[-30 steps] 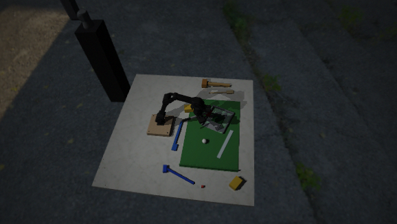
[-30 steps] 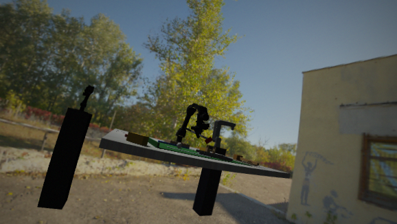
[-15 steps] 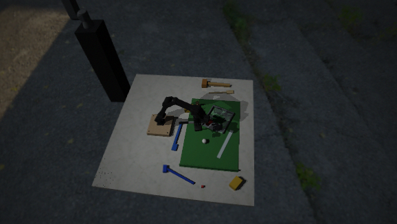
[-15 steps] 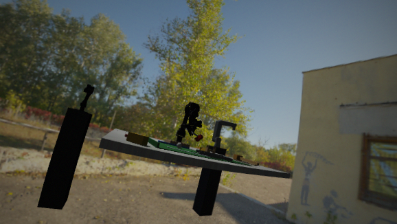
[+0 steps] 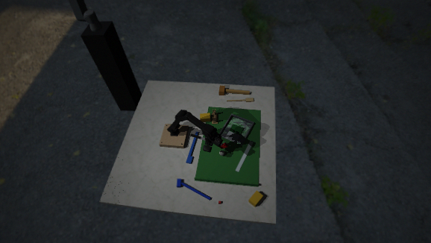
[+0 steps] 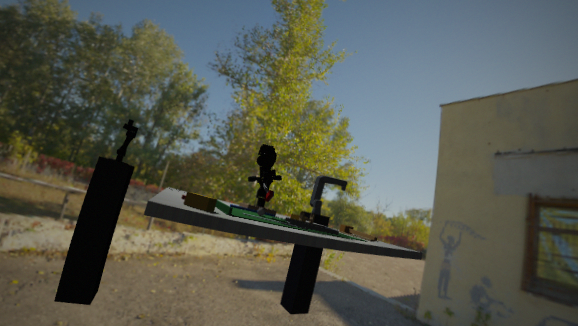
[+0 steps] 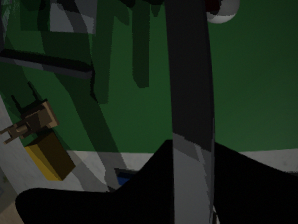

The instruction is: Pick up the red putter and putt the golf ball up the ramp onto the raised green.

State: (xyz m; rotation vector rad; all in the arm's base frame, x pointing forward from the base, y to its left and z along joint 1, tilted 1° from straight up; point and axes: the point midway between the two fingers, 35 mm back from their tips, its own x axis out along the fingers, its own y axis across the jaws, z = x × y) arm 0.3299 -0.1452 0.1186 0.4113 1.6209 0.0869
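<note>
Now: gripper tip 10 cm above the white golf ball, 9 cm short of it and 4 cm to the left of it. Round my gripper tip: green mat (15 cm ahead, 13 cm below, 8 cm to the left); blue putter (35 cm to the right, 12 cm behind, 11 cm below).
</note>
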